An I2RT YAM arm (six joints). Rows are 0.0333 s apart.
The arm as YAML. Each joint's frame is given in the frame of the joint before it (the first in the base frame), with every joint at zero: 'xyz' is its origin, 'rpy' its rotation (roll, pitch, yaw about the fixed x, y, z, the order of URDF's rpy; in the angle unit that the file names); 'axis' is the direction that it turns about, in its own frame. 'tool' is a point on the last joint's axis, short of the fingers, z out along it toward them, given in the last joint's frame.
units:
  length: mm
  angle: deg
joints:
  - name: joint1
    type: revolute
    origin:
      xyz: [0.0, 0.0, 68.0]
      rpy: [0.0, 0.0, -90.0]
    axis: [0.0, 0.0, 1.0]
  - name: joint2
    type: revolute
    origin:
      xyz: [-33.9, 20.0, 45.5]
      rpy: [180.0, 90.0, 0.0]
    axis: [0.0, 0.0, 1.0]
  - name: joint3
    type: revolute
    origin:
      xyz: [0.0, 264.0, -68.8]
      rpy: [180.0, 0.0, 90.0]
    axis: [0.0, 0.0, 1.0]
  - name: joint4
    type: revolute
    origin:
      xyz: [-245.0, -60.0, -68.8]
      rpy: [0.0, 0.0, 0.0]
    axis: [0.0, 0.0, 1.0]
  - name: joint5
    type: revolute
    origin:
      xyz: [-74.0, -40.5, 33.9]
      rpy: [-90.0, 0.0, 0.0]
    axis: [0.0, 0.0, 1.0]
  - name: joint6
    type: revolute
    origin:
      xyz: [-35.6, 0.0, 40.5]
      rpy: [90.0, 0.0, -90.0]
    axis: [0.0, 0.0, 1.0]
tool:
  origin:
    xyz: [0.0, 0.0, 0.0]
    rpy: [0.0, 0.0, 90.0]
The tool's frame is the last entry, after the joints.
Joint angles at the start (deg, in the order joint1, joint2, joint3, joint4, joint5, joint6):
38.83 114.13 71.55 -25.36 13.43 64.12
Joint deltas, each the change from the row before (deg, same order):
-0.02 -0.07 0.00 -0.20 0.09 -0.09
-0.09 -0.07 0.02 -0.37 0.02 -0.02
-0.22 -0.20 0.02 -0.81 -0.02 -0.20
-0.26 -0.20 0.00 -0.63 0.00 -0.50
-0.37 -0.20 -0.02 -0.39 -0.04 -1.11
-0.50 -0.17 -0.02 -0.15 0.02 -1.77
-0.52 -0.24 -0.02 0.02 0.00 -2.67
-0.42 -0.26 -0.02 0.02 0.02 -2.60
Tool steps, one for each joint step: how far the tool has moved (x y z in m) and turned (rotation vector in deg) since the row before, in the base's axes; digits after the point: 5 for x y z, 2 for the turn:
-0.00018 -0.00039 0.00032 -0.19 0.04 0.03
-0.00009 -0.00087 0.00028 -0.20 0.21 -0.08
-0.00021 -0.00206 0.00081 -0.44 0.47 -0.03
0.00013 -0.00214 0.00086 -0.48 0.32 0.19
0.00082 -0.00249 0.00092 -0.56 0.16 0.65
0.00168 -0.00297 0.00090 -0.74 -0.05 1.11
0.00194 -0.00291 0.00145 -0.96 -0.24 1.91
0.00152 -0.00240 0.00158 -0.94 -0.27 1.94

